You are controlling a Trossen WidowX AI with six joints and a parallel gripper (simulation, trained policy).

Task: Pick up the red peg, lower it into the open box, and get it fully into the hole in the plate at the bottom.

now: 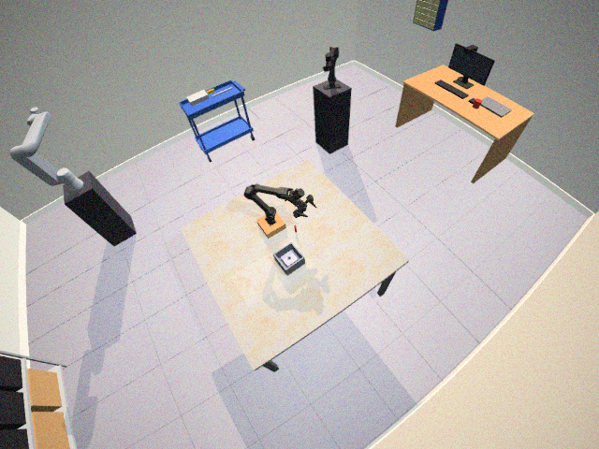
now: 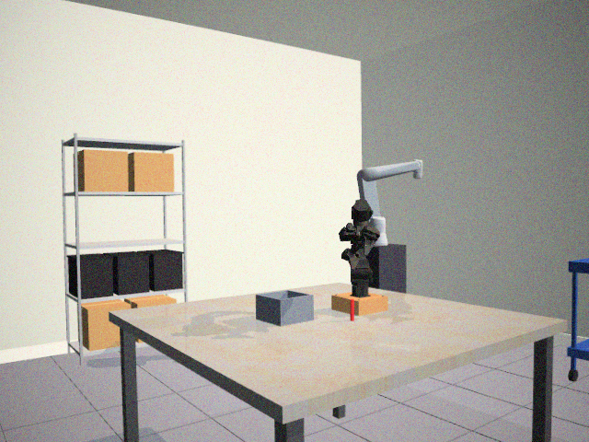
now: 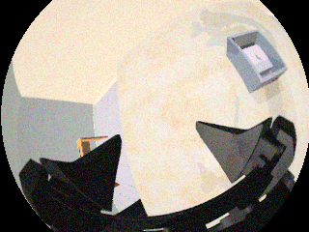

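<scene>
My gripper tip is 70 mm past the red peg, 120 mm to the left of it and 200 mm above it. Also, from my gripper tip: plate: 120 mm ahead, 290 mm to the right, 190 mm below; grey box: 120 mm ahead, 290 mm to the right, 210 mm below.
</scene>
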